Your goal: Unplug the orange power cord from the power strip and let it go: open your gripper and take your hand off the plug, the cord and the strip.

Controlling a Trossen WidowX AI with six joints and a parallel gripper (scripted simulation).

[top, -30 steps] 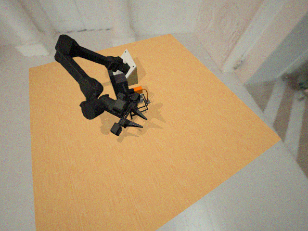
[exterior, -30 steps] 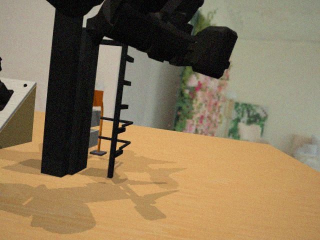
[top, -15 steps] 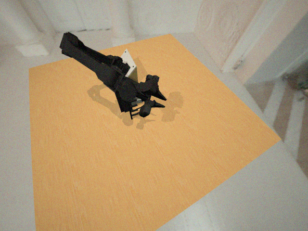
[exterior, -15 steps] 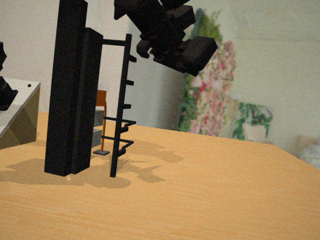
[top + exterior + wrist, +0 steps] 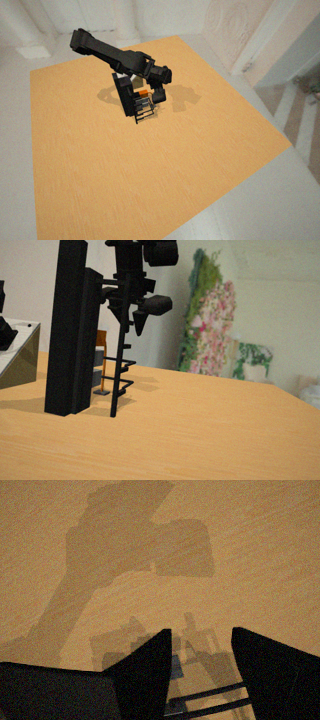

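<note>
Now: gripper tip 6 cm past the orange plug, 11 cm to the left of it and 1 cm above it. The rest, counted from my gripper tip: grey base (5 cm behind, 3 cm to the right, 15 cm below); black upright block (8 cm behind, 20 cm to the right).
</note>
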